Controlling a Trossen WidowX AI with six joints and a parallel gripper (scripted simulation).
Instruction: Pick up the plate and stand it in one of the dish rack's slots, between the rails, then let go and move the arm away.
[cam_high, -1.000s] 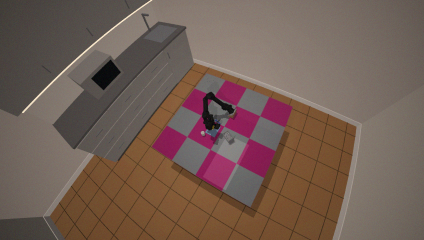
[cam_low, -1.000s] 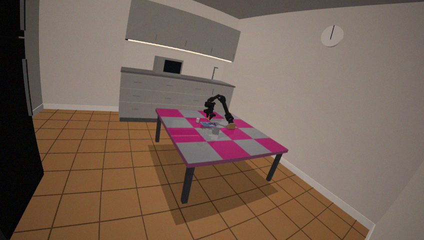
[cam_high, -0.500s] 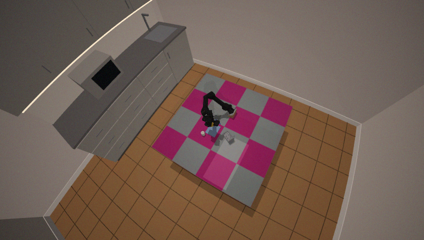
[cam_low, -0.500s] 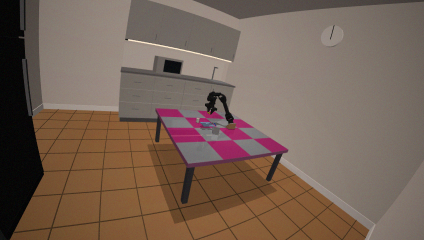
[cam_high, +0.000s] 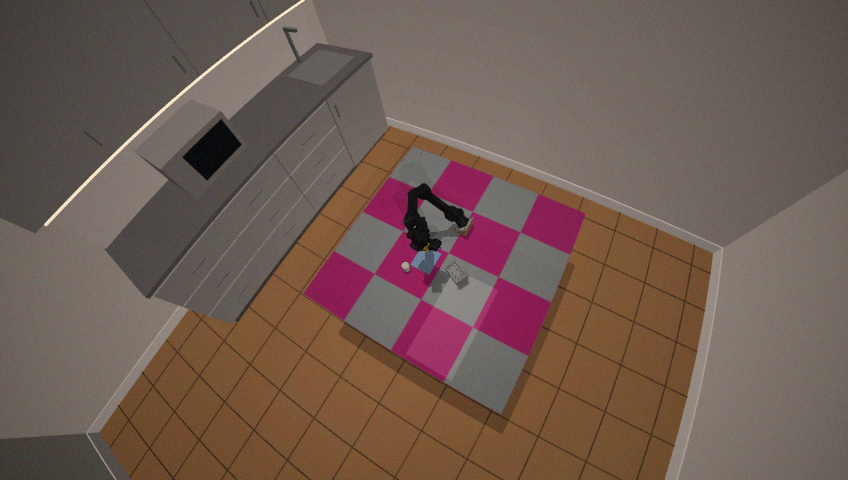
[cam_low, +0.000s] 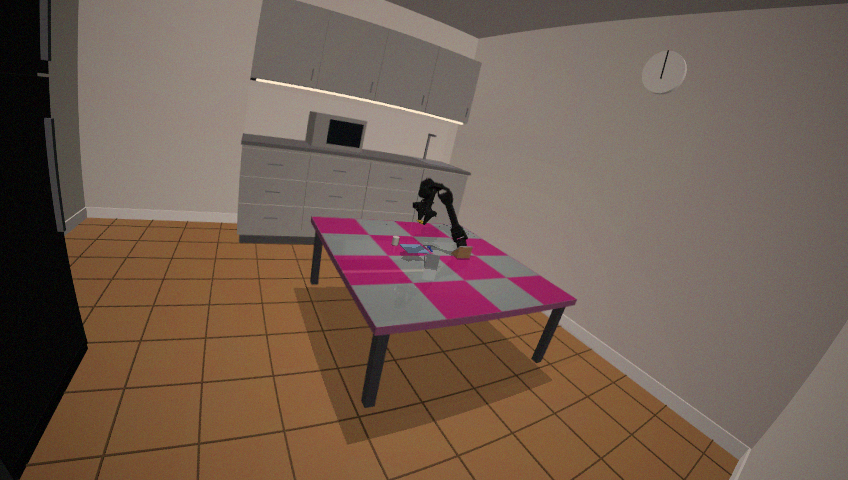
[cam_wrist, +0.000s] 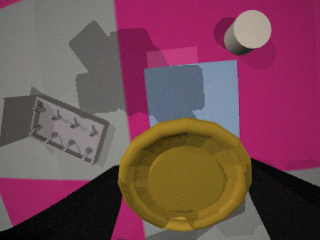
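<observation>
Now: the dish rack 20 mm ahead of my gripper tip, 190 mm to the left of it and 160 mm below it. From my gripper tip the other things lie so: yellow plate: 10 mm above; then blue mat: 20 mm to the right, 180 mm below; then small white cup: 90 mm ahead, 100 mm to the right, 150 mm below.
</observation>
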